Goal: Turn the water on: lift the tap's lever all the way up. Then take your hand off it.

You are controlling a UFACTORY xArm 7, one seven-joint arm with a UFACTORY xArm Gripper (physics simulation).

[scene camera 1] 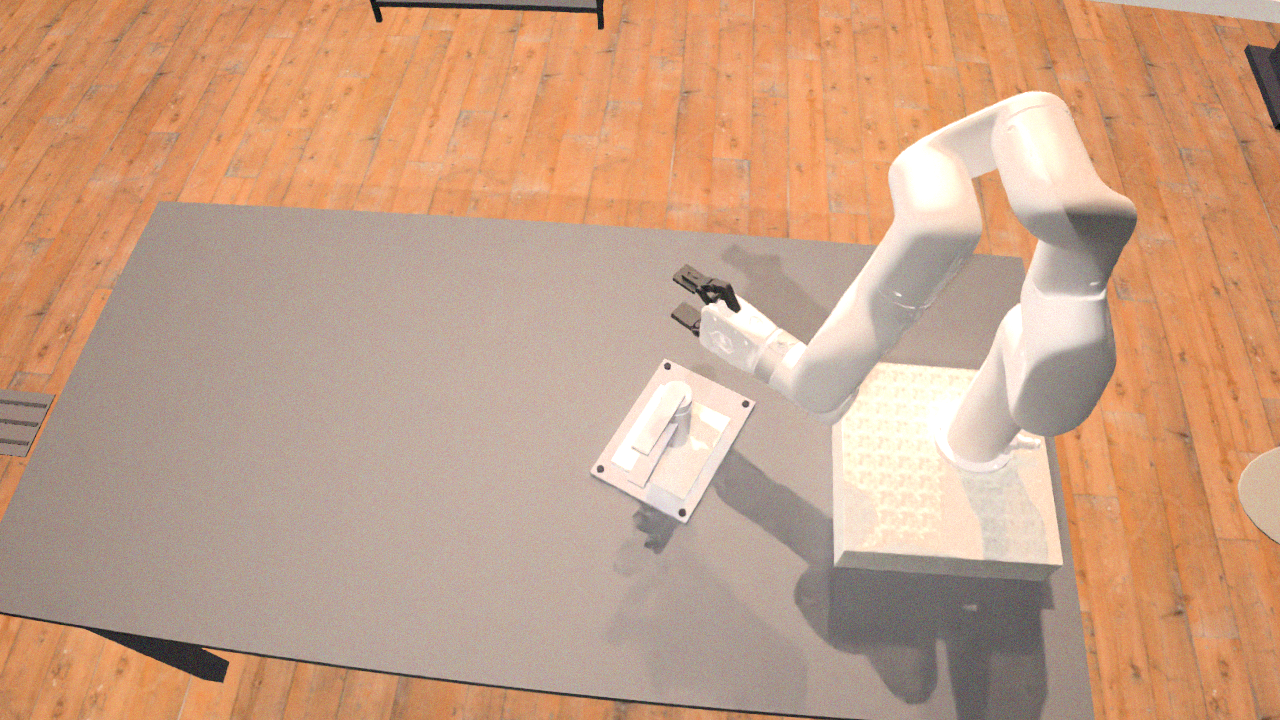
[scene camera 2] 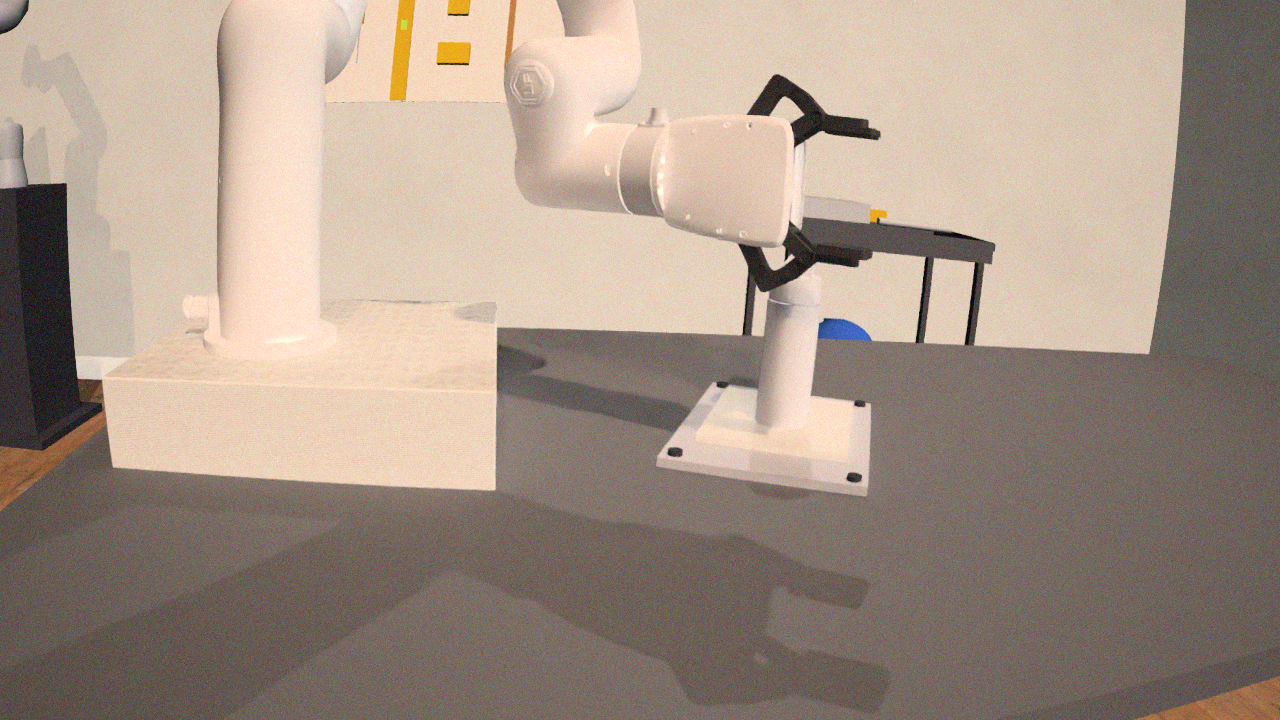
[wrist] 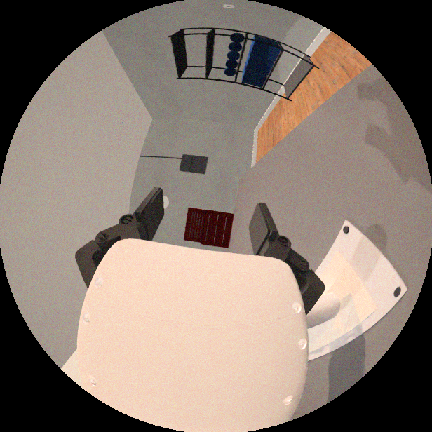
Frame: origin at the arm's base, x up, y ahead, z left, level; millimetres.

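Seen in the pictures: gripper, fingertip midpoint: (scene camera 1: 677,290) (scene camera 2: 874,194); arm's base at its link origin: (scene camera 1: 972,437) (scene camera 2: 269,341).
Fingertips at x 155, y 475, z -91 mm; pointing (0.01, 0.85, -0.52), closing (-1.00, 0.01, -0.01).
Note:
Pixels of each thing's top centre, then the offset from my fingertips to it. Level surfaces: height alone.
- white tap body at its top centre: (scene camera 2: 794,301) (scene camera 1: 676,401) dy -18, dx -106, dz +124 mm
- plate at its top centre: (scene camera 2: 780,423) (scene camera 1: 674,435) dy -18, dx -218, dz +124 mm
- spout at its top centre: (scene camera 1: 653,446) dy +7, dx -131, dz +189 mm
- grey table at its surface level: dx -230 mm
A white tap body (scene camera 1: 682,428) (scene camera 2: 787,358) (wrist: 324,311) stands upright on a plate (scene camera 1: 711,390) (scene camera 2: 760,462) (wrist: 375,265) with black corner bolts. Its flat lever (scene camera 1: 657,422) shows in scene camera 1, running from the top of the body toward the lower left, above the spout (scene camera 1: 646,467). How far it is tilted up cannot be told from above; the hand hides the tap's top in scene camera 2. My gripper (scene camera 1: 684,296) (scene camera 2: 861,193) (wrist: 207,207) is open and empty. In scene camera 1 it is above the tap in the picture, apart from the lever.
The arm stands on a pale block (scene camera 1: 868,537) (scene camera 2: 304,434) to the right of the tap in scene camera 1. The grey table (scene camera 1: 358,402) (scene camera 2: 1029,537) carries the block and the tap plate. A dark side table (scene camera 2: 895,239) is in the background.

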